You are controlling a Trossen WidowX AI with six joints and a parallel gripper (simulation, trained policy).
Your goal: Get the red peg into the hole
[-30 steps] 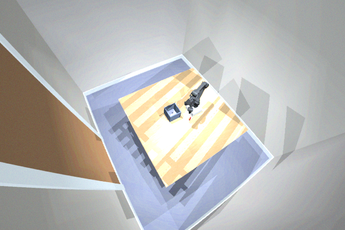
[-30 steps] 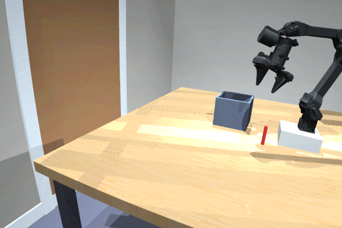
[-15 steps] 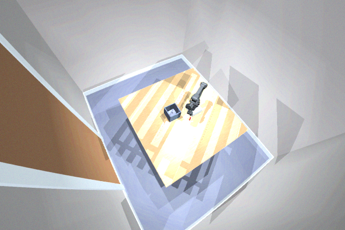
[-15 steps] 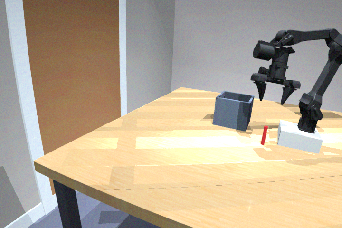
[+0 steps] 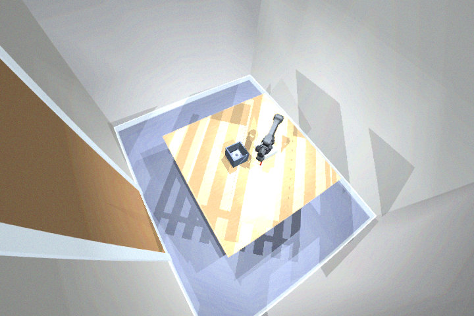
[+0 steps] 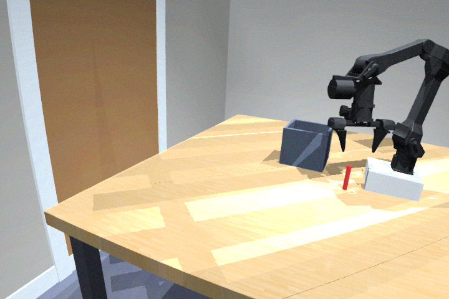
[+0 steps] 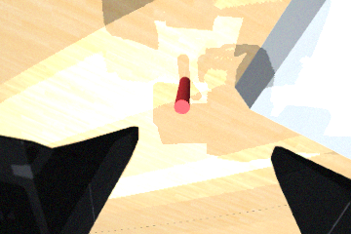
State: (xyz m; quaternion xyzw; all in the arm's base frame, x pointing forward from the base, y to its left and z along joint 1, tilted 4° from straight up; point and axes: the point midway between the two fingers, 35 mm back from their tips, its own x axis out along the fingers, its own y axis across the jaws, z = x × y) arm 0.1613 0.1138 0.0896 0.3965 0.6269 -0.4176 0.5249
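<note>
My gripper tip is 2 cm short of the red peg and 9 cm above it. The rest, counted from my gripper tip: pale plate: 18 cm ahead, 18 cm to the right, 8 cm below.
</note>
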